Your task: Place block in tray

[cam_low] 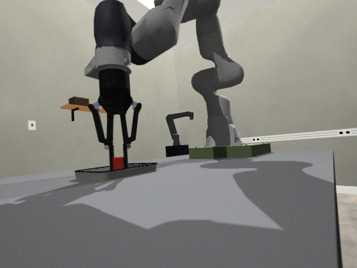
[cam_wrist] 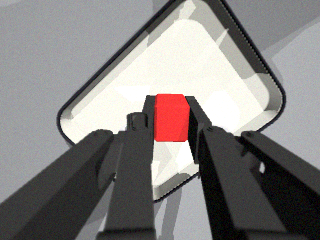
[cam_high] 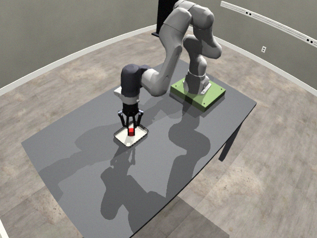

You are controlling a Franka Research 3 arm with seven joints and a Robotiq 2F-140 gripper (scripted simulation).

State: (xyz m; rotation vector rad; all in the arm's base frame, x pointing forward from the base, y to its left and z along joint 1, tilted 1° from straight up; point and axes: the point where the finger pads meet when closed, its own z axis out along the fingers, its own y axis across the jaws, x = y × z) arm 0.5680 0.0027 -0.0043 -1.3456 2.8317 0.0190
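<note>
Now: hand 2 cm above the red block. From my hand the other things lie so: white tray (3 cm below).
</note>
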